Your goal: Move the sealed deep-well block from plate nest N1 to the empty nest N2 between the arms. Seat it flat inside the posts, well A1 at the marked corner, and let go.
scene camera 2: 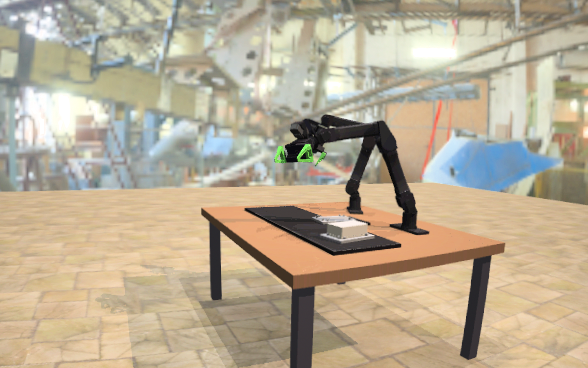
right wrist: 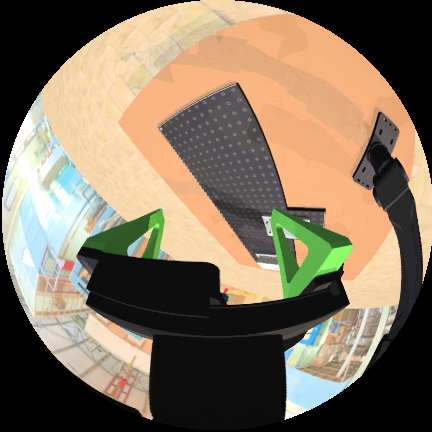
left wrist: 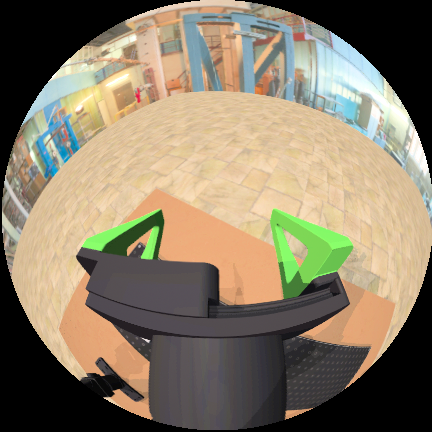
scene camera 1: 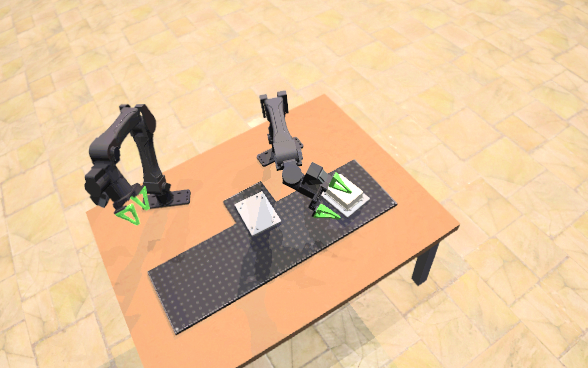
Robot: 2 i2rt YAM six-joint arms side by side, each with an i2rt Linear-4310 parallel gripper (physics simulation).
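Observation:
The sealed deep-well block is pale and lies flat on nest N1, a white plate. Nest N2 is a bare white plate with small posts; its marked corner cannot be made out. My left gripper is open and empty, high above the board; in scene camera 1 it partly covers the block. My right gripper is open and empty, raised at the picture's left. The block does not show clearly in the left wrist view.
A black perforated board lies on the orange table under both nests. The two arm bases stand along one table edge.

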